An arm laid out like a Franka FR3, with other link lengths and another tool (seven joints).
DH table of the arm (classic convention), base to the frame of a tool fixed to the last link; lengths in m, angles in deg. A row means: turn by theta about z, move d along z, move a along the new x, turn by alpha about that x. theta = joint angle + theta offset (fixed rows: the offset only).
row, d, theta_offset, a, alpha
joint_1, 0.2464, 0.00, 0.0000, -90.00
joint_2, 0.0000, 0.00, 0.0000, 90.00
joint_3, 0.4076, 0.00, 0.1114, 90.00
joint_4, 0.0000, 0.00, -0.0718, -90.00
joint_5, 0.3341, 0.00, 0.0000, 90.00
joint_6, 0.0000, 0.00, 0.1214, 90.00
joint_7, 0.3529, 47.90, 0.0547, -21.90
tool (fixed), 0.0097, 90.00, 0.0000, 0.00
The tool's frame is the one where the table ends.
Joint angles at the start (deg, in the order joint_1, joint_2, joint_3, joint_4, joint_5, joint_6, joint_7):
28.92 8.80 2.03 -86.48 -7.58 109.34 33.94
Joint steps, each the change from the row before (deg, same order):
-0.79 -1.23 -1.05 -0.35 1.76 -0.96 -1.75
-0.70 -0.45 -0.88 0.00 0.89 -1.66 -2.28
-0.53 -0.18 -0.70 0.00 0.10 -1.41 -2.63
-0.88 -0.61 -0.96 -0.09 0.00 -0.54 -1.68
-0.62 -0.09 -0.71 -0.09 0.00 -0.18 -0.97
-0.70 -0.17 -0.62 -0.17 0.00 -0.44 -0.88
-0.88 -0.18 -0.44 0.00 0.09 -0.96 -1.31
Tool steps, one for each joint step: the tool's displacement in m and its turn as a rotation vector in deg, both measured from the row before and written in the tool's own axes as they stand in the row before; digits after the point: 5 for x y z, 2 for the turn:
0.01372 -0.01261 -0.00241 -1.21 0.13 0.19
0.01257 -0.01232 0.00487 -0.39 1.26 -0.67
0.00983 -0.01181 0.00577 0.46 1.36 -1.34
0.01187 -0.02003 -0.00002 0.33 0.30 0.28
0.00656 -0.01414 0.00357 0.10 0.38 0.38
0.00859 -0.01324 0.00474 -0.03 0.62 0.41
0.01028 -0.01201 0.00526 -0.11 0.91 -0.03

